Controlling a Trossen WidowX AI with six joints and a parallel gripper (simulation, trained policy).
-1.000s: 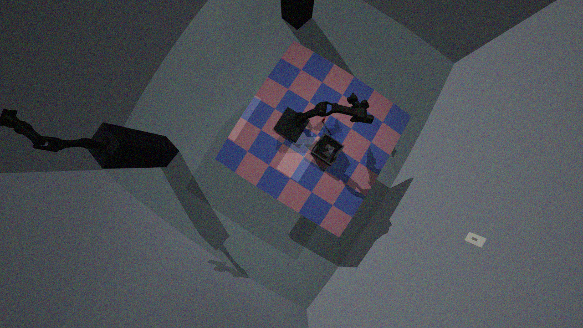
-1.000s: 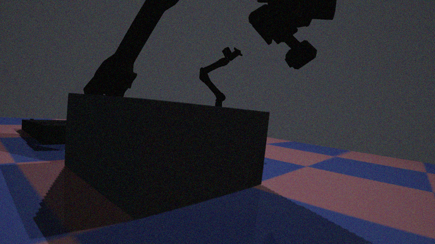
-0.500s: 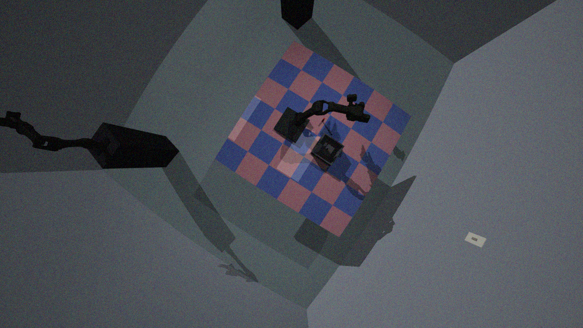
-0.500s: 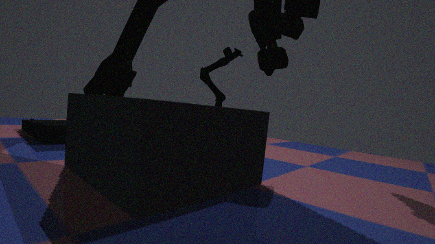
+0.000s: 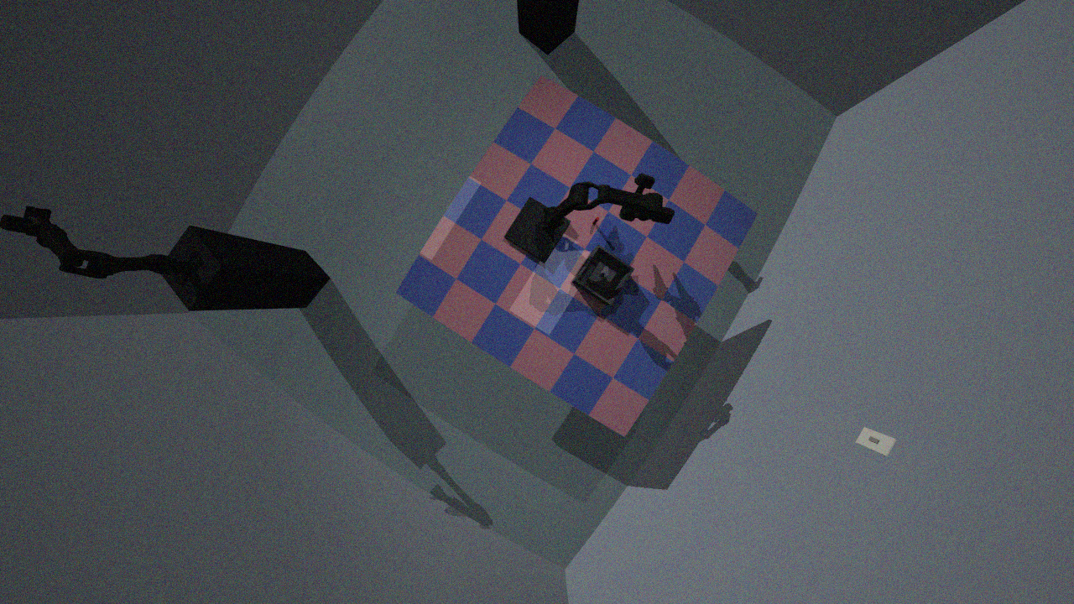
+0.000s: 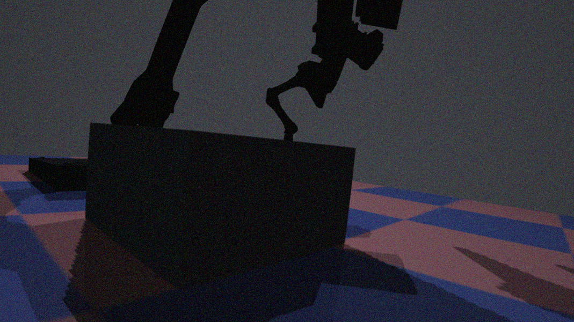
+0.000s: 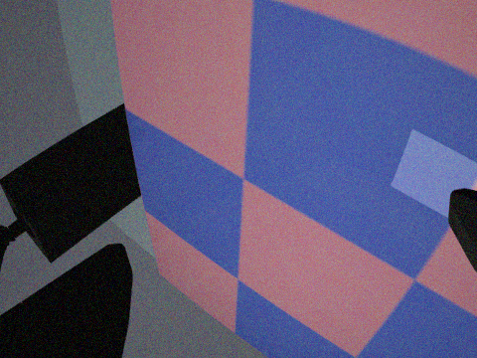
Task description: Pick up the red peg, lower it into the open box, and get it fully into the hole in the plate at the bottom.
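Now: gripper tip 2 cm past the red peg, 14 cm to the left of it and 16 cm above it. Round my gripper tip: grey plate: 17 cm ahead, 31 cm to the right, 15 cm below; then dark box: 17 cm ahead, 31 cm to the right, 17 cm below.
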